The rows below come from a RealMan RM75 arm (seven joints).
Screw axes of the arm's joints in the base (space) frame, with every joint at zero. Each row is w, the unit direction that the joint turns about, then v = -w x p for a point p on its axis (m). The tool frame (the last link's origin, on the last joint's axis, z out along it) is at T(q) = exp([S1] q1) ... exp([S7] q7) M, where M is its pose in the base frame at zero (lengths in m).
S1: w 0 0 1 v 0.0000 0.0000 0.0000
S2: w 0 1 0 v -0.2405 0.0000 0.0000
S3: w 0 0 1 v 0.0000 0.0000 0.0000
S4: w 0 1 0 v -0.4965 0.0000 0.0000
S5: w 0 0 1 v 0.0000 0.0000 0.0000
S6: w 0 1 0 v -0.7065 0.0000 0.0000
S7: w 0 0 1 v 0.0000 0.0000 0.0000
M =
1 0 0 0.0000
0 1 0 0.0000
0 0 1 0.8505
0 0 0 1
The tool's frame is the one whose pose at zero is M.
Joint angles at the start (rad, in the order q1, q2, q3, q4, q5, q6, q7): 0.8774, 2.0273, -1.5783, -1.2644, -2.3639, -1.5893, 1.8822
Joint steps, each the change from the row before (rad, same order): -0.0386, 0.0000, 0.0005, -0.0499, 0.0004, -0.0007, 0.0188; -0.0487, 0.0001, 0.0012, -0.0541, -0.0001, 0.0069, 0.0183; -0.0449, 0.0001, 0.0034, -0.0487, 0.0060, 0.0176, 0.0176; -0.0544, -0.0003, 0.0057, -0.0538, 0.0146, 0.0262, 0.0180; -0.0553, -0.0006, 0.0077, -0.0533, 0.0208, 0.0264, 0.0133; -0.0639, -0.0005, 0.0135, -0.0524, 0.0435, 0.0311, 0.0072; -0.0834, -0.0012, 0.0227, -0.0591, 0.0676, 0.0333, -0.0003; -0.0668, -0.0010, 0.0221, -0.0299, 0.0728, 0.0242, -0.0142; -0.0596, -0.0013, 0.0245, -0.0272, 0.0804, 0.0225, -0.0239; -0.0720, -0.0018, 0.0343, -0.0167, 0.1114, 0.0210, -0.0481; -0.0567, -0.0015, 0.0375, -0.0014, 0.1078, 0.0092, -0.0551
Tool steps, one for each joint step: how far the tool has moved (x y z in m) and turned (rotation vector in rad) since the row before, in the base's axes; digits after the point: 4 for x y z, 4 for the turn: 0.0029, -0.0040, 0.0038, 0.0205, 0.0187, -0.0118; 0.0048, -0.0042, 0.0043, 0.0283, 0.0241, -0.0154; 0.0029, -0.0030, 0.0041, 0.0330, 0.0342, -0.0139; 0.0034, -0.0035, 0.0050, 0.0389, 0.0480, -0.0181; 0.0030, -0.0041, 0.0057, 0.0368, 0.0519, -0.0161; 0.0030, -0.0056, 0.0066, 0.0324, 0.0731, -0.0210; 0.0051, -0.0082, 0.0097, 0.0345, 0.0948, -0.0295; 0.0056, -0.0071, 0.0074, 0.0167, 0.0830, -0.0259; 0.0031, -0.0066, 0.0086, 0.0190, 0.0843, -0.0115; 0.0059, -0.0081, 0.0111, 0.0206, 0.1039, -0.0093; 0.0056, -0.0064, 0.0113, 0.0207, 0.0929, -0.0014
